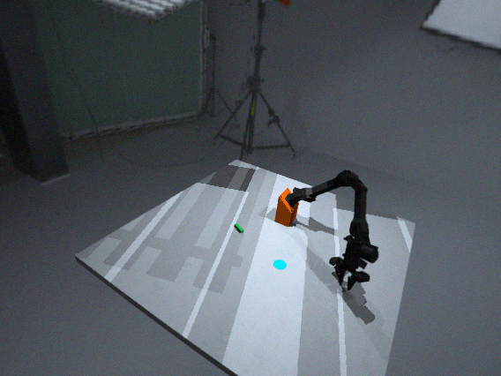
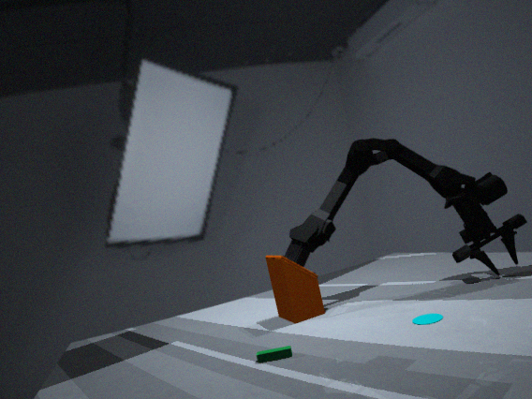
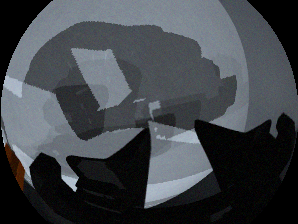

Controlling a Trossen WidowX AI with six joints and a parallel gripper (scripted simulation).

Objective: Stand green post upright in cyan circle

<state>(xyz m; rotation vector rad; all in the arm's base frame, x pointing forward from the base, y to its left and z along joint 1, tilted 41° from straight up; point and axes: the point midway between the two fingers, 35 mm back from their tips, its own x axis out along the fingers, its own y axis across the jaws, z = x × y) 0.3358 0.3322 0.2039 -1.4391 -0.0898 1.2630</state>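
Right now my gripper tip is 12 cm past the green post, 58 cm to the left of it and 1 cm above it. Round my gripper tip: cyan circle: 30 cm to the right, 2 cm below.
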